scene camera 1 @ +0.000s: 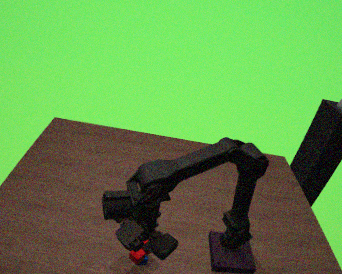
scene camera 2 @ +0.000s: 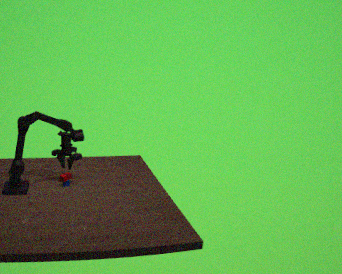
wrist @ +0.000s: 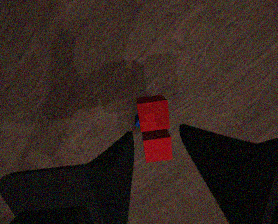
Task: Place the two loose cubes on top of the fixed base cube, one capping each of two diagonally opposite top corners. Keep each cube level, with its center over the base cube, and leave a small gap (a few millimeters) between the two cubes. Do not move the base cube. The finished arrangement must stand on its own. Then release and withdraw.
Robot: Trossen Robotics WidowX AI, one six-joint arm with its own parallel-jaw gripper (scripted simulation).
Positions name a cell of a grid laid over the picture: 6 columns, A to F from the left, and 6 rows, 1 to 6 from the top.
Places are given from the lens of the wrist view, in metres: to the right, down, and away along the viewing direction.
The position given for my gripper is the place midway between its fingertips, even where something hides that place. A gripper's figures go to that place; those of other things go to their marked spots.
my gripper (wrist: D4): 0.01, 0.02, 0.11
red cube (wrist: D4): 0.02, 0.04, 0.14
red cube (wrist: D4): 0.02, 0.00, 0.13
